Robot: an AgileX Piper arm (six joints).
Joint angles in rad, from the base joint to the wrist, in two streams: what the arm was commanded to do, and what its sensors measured. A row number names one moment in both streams.
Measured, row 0:
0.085, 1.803, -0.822, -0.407, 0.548, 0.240
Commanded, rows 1 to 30:
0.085, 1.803, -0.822, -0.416, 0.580, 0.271
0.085, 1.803, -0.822, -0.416, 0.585, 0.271
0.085, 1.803, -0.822, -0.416, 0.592, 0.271
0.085, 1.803, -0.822, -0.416, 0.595, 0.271
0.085, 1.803, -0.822, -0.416, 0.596, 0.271
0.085, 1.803, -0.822, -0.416, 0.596, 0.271
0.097, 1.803, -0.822, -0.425, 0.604, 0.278
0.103, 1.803, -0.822, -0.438, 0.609, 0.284
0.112, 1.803, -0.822, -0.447, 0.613, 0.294
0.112, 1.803, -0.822, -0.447, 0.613, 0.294
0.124, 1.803, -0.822, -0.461, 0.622, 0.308
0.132, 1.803, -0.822, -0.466, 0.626, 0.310
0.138, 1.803, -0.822, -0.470, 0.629, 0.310
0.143, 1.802, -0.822, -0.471, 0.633, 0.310
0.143, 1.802, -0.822, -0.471, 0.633, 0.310
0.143, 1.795, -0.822, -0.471, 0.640, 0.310
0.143, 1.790, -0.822, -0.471, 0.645, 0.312
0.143, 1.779, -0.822, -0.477, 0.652, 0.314
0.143, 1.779, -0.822, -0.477, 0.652, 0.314
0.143, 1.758, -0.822, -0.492, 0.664, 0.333
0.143, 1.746, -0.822, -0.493, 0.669, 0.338
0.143, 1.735, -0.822, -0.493, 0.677, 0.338
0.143, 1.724, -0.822, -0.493, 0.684, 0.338
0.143, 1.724, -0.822, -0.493, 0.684, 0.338
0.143, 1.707, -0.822, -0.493, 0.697, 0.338
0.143, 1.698, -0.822, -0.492, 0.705, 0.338
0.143, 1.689, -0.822, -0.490, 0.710, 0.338
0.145, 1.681, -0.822, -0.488, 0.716, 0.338
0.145, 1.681, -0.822, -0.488, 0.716, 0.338
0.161, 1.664, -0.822, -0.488, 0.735, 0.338
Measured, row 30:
0.145, 1.694, -0.822, -0.471, 0.695, 0.325
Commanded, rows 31 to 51:
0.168, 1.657, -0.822, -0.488, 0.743, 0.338
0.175, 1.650, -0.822, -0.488, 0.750, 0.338
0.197, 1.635, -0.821, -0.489, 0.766, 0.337
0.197, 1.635, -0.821, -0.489, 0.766, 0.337
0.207, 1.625, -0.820, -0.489, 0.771, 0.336
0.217, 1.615, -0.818, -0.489, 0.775, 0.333
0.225, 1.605, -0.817, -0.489, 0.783, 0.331
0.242, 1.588, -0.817, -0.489, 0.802, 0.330
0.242, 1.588, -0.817, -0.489, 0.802, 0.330
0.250, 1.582, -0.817, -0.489, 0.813, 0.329
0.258, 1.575, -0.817, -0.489, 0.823, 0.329
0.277, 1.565, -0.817, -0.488, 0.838, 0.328
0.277, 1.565, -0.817, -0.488, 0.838, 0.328
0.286, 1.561, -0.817, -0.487, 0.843, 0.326
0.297, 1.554, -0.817, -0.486, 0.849, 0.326
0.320, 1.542, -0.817, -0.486, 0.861, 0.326
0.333, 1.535, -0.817, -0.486, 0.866, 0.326
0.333, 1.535, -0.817, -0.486, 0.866, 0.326
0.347, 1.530, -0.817, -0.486, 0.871, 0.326
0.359, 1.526, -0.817, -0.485, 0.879, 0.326
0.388, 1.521, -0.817, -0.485, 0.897, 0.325
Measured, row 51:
0.354, 1.537, -0.822, -0.466, 0.858, 0.323
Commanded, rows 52 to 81:
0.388, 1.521, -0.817, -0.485, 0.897, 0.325
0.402, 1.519, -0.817, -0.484, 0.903, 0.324
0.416, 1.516, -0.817, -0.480, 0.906, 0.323
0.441, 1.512, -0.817, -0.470, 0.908, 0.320
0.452, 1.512, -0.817, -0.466, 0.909, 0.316
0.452, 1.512, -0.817, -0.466, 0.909, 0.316
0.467, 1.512, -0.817, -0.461, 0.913, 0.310
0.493, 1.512, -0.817, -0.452, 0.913, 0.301
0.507, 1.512, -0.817, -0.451, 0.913, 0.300
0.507, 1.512, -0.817, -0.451, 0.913, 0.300
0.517, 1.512, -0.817, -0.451, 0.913, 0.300
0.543, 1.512, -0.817, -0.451, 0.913, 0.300
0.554, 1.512, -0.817, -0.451, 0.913, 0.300
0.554, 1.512, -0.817, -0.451, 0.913, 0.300
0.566, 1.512, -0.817, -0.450, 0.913, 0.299
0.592, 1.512, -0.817, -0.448, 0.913, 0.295
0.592, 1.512, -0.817, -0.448, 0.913, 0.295
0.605, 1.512, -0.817, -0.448, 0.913, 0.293
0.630, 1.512, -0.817, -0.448, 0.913, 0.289
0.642, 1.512, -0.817, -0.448, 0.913, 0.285
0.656, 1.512, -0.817, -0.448, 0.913, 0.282
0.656, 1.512, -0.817, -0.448, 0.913, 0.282
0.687, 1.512, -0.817, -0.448, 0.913, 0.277
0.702, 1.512, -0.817, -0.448, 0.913, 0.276
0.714, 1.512, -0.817, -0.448, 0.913, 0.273
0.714, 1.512, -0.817, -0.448, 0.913, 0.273
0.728, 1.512, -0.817, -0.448, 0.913, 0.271
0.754, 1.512, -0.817, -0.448, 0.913, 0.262
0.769, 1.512, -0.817, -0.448, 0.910, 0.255
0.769, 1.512, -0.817, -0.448, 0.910, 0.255
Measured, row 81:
0.734, 1.520, -0.821, -0.426, 0.894, 0.282
